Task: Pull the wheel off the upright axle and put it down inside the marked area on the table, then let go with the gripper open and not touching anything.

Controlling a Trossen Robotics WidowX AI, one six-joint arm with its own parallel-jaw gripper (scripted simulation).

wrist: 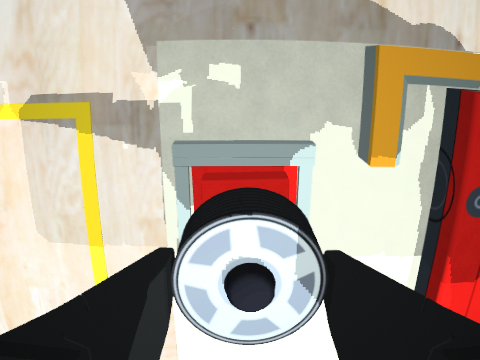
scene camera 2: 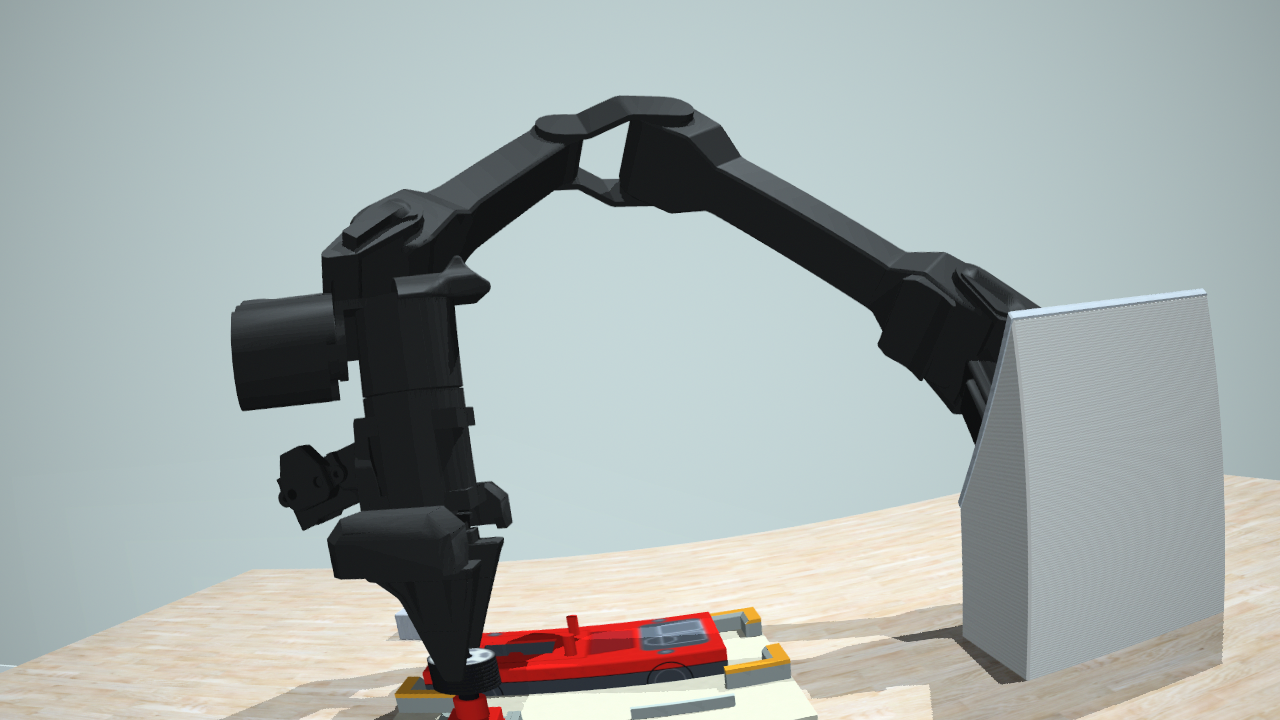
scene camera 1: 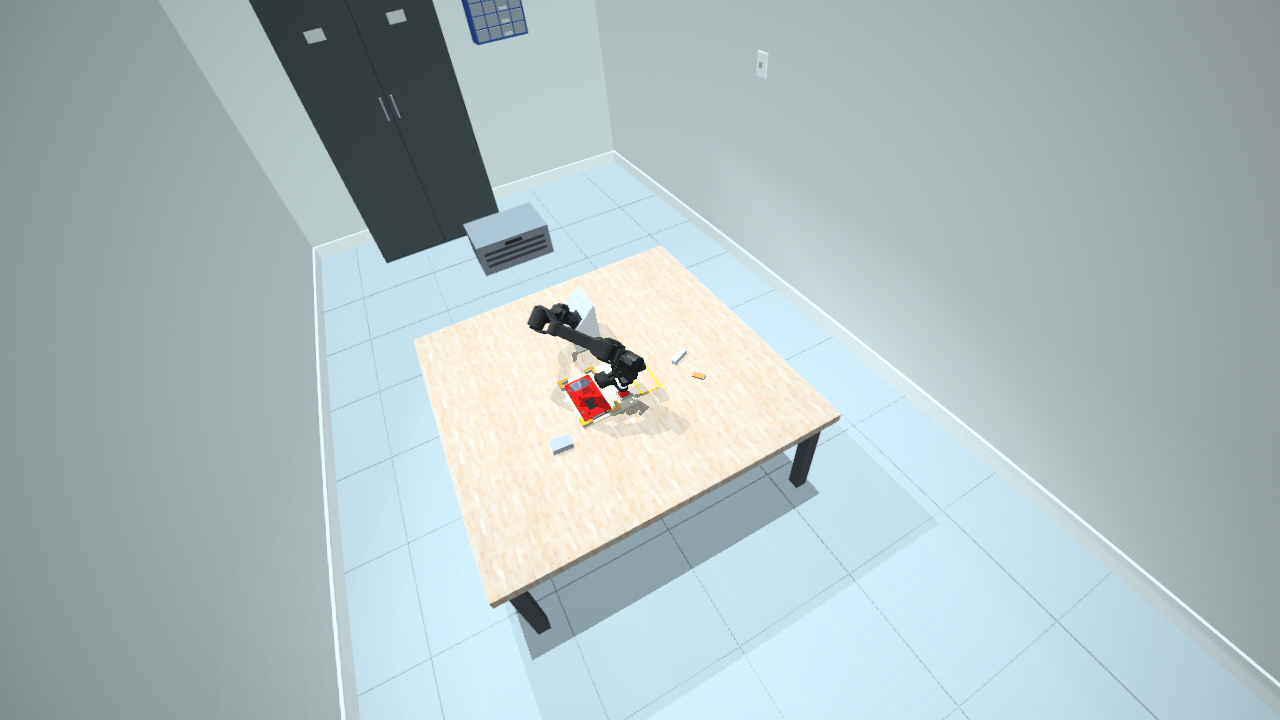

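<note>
You can see my gripper (scene camera 2: pixel 461 669) from scene camera 2, and the wrist view has the gripper (wrist: pixel 249 264) too.
</note>
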